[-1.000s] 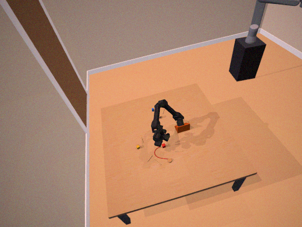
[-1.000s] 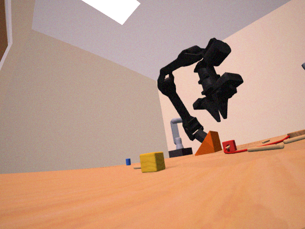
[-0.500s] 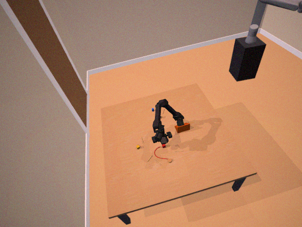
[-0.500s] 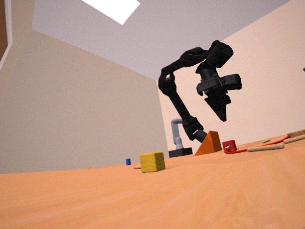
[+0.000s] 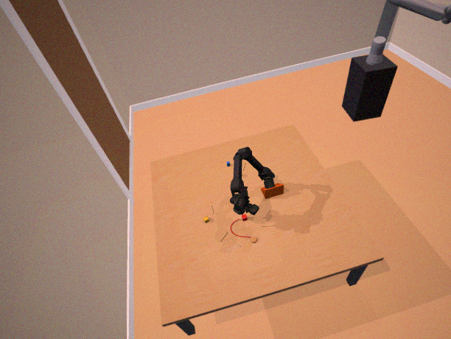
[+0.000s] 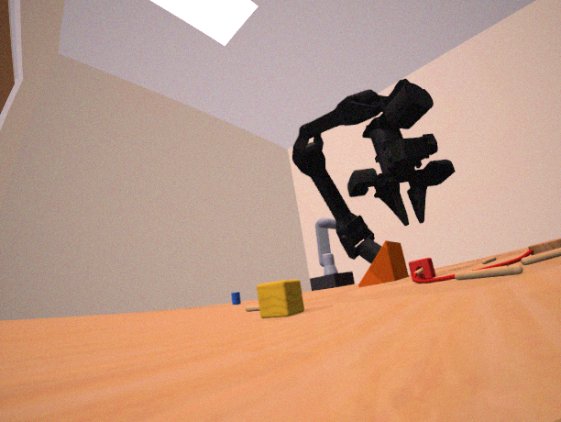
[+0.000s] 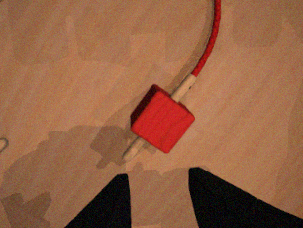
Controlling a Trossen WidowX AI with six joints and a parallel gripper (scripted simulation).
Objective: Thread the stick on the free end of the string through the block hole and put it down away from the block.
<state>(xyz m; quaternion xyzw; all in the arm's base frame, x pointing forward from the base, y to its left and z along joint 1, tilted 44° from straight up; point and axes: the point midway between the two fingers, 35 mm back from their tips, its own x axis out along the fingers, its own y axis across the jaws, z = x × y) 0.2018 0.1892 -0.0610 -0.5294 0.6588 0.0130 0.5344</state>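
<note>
The red block is 1 cm ahead of my gripper tip and 7 cm below it. From my gripper tip the other things lie so: round wooden button (2 cm behind, 16 cm to the left, 8 cm below); yellow cube (27 cm ahead, 5 cm to the right, 8 cm below); thin wooden stick (2 cm ahead, 8 cm below).
</note>
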